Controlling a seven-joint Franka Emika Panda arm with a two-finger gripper.
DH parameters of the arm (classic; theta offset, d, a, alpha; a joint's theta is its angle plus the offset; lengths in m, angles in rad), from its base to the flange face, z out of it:
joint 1: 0 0.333 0 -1.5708
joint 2: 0 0 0 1.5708
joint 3: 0 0.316 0.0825 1.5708
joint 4: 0 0 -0.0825 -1.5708
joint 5: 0 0.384 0 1.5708
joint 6: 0 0 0.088 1.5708
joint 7: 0 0.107 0 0
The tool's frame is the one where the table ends.
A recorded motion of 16 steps. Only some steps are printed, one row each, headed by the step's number.
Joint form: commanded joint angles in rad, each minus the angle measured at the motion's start. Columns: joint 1, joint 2, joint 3, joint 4, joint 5, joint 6, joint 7.
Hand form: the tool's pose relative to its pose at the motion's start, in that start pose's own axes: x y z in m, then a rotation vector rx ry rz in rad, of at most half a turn. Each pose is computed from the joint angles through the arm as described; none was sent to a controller.
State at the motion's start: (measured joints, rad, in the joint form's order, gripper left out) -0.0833 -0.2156 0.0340 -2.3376 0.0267 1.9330 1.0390
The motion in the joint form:
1: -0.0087 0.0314 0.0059 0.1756 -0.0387 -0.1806 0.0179
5: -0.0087 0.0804 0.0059 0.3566 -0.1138 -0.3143 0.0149
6: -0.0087 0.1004 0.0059 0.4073 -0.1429 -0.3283 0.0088
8: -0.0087 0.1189 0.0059 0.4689 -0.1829 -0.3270 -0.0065
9: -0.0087 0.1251 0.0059 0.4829 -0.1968 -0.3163 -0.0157
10: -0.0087 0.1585 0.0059 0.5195 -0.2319 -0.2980 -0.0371
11: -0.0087 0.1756 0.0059 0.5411 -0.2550 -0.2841 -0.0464
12: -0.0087 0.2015 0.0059 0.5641 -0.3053 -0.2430 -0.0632
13: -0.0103 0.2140 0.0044 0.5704 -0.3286 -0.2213 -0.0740
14: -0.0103 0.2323 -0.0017 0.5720 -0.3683 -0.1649 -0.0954
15: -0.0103 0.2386 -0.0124 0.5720 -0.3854 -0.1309 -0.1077
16: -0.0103 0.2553 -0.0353 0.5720 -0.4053 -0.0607 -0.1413
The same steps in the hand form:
1: 0.0077 -0.0078 -0.0547 -0.0497 0.0133 0.0091
5: 0.0199 -0.0154 -0.1083 -0.0877 0.0760 0.0020
6: 0.0258 -0.0198 -0.1224 -0.0876 0.1088 -0.0039
8: 0.0329 -0.0246 -0.1439 -0.0701 0.1645 -0.0184
9: 0.0356 -0.0269 -0.1489 -0.0620 0.1854 -0.0284
10: 0.0449 -0.0363 -0.1529 -0.0632 0.2247 -0.0526
11: 0.0502 -0.0414 -0.1568 -0.0604 0.2531 -0.0639
12: 0.0598 -0.0502 -0.1603 -0.0565 0.3142 -0.0890
13: 0.0657 -0.0538 -0.1598 -0.0575 0.3406 -0.1023
14: 0.0756 -0.0605 -0.1579 -0.0497 0.3922 -0.1329
15: 0.0833 -0.0614 -0.1585 -0.0395 0.4188 -0.1435
16: 0.0988 -0.0641 -0.1575 -0.0162 0.4597 -0.1728

